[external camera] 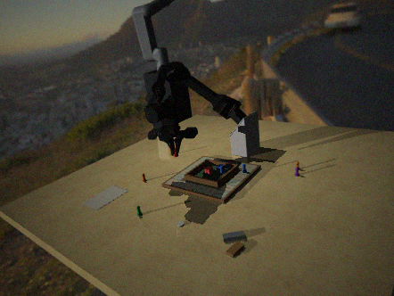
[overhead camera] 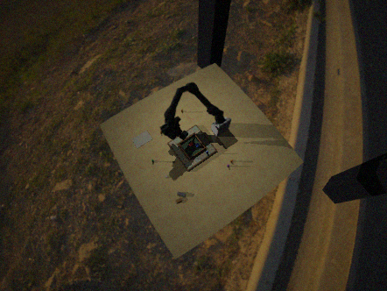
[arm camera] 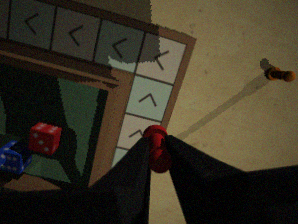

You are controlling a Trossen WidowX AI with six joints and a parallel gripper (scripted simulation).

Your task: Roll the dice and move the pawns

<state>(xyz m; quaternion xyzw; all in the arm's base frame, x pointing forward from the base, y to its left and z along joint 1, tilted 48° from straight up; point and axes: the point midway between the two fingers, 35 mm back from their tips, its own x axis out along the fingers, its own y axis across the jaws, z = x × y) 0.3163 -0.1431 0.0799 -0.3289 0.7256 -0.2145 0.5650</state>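
My gripper tip is now 240 mm to the right of the blue pawn, 110 mm past it and 80 mm above it. From my gripper tip the other things lie so: red pawn (10 mm above); then tray (120 mm to the left, 110 mm below, 50 mm behind); then red die (110 mm to the left, 90 mm below, 60 mm behind).
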